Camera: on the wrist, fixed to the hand. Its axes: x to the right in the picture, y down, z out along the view.
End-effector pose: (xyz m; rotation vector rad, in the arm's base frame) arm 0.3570 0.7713 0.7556 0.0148 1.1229 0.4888
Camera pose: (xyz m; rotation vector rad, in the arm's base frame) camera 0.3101 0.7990 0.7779 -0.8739 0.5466 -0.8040
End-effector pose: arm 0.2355 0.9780 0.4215 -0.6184 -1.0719 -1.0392
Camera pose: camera 0.2860 0.9869 0.3926 0.0979 -1.7193 -2.4519
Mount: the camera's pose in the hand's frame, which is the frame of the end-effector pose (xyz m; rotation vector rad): -0.0245 0.0477 -0.0243 -0.1846 -0.2671 -1.5715
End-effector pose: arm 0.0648 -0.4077 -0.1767 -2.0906 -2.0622 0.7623
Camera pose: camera 0.1194 -0.4282 -0.1687 0.0757 -2.9485 0.4878
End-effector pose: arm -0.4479 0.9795 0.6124 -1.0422 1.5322 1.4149
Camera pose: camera -0.4844 0.9586 0.6536 -1.5045 0.0828 0.4654
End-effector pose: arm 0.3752 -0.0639 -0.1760 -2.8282 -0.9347 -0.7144
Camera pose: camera 0.3758 -0.1211 -0.1622 1.2463 2.3064 0.2843
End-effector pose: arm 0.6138 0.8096 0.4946 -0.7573 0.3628 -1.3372
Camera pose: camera 0.6279 0.8283 0.4406 -1.4605 -0.4879 -2.6057
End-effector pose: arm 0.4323 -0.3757 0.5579 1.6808 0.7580 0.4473
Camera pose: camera 0.4105 -0.3805 0.6124 0.5626 1.4766 -0.7680
